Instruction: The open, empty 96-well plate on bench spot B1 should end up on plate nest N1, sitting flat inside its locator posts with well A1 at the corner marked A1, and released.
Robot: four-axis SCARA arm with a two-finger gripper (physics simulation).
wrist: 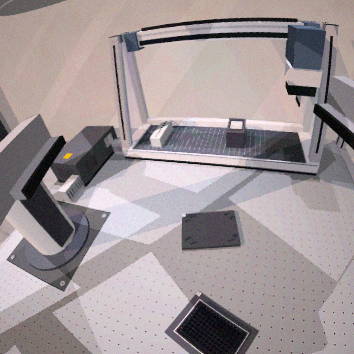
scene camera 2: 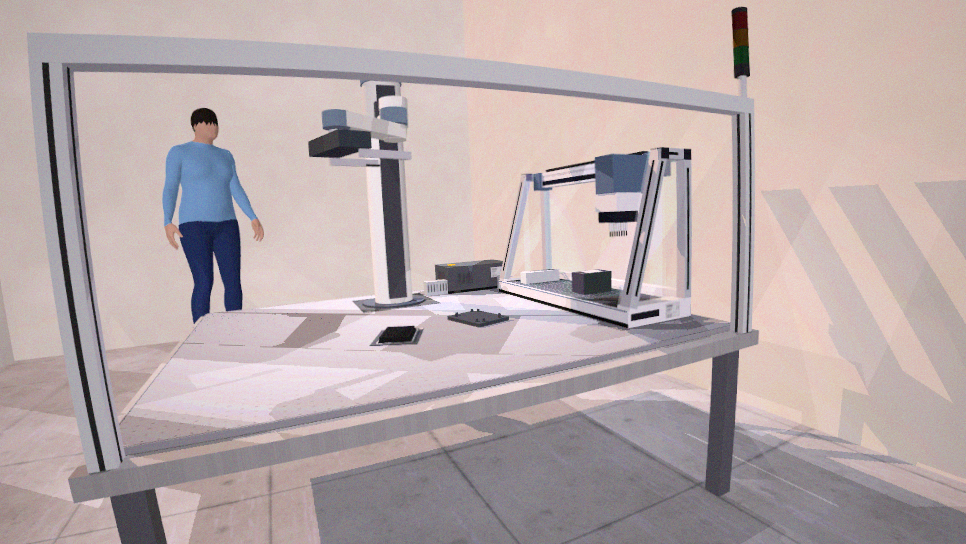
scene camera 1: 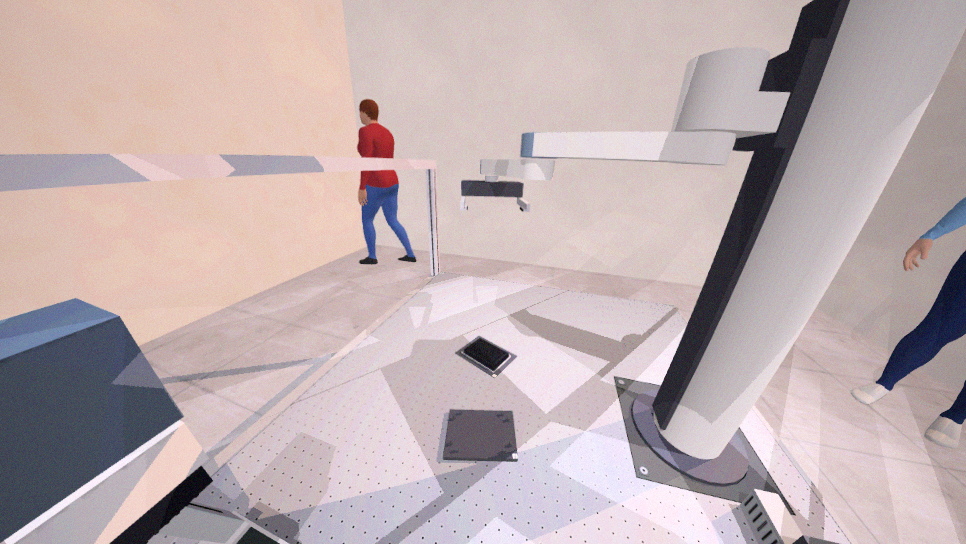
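Seen in the pictures: gripper, fingertip midpoint: (wrist: pixel 185 103) (scene camera 2: pixel 393 159) (scene camera 1: pixel 495 207); arm's base, origin of the base link: (wrist: pixel 57 238) (scene camera 2: pixel 394 305) (scene camera 1: pixel 683 434).
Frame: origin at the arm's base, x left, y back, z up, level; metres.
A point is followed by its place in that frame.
The black 96-well plate (scene camera 1: pixel 486 353) @(y -0.554, x -0.114, z 0.029 m) (scene camera 2: pixel 397 334) @(y -0.584, x -0.133, z 0.027 m) (wrist: pixel 212 332) @(y -0.562, x -0.126, z 0.028 m) lies flat on the dark bench spot B1 (wrist: pixel 170 331) @(y -0.469, x -0.146, z 0.015 m), its wells open upward. Its lower edge is cut off in the wrist view. Plate nest N1 (scene camera 1: pixel 479 435) @(y -0.495, x 0.159, z 0.025 m) (scene camera 2: pixel 478 317) @(y -0.512, x 0.145, z 0.025 m) (wrist: pixel 210 230) @(y -0.501, x 0.141, z 0.025 m) is a dark square base with small locator posts near its corners and nothing on it. A white mark (scene camera 1: pixel 514 456) @(y -0.408, x 0.183, z 0.025 m) (wrist: pixel 184 215) @(y -0.411, x 0.181, z 0.024 m) shows at one nest corner. Which plate corner is A1 is too small to tell. My gripper (scene camera 1: pixel 494 205) @(y -0.544, x -0.102, z 0.507 m) (scene camera 2: pixel 370 158) (wrist: pixel 185 103) @(y -0.544, x -0.102, z 0.507 m) is open and empty, high above the bench and apart from the plate.
The arm's column (scene camera 1: pixel 757 304) @(y -0.041, x 0.063, z 0.410 m) (scene camera 2: pixel 390 223) @(y -0.077, x -0.012, z 0.329 m) (wrist: pixel 45 225) @(y -0.077, x -0.028, z 0.143 m) stands beside the nest. A gantry machine (scene camera 2: pixel 564 304) @(y -0.541, x 0.450, z 0.033 m) (wrist: pixel 220 162) @(y -0.484, x 0.450, z 0.031 m) stands behind the nest, and a dark box (scene camera 2: pixel 466 275) @(y 0.034, x 0.336, z 0.085 m) (wrist: pixel 87 152) @(y 0.035, x 0.336, z 0.122 m) is near the column. A rail frame (scene camera 2: pixel 392 64) @(y -1.044, x -0.221, z 0.597 m) spans the bench edge. People stand beyond the bench.
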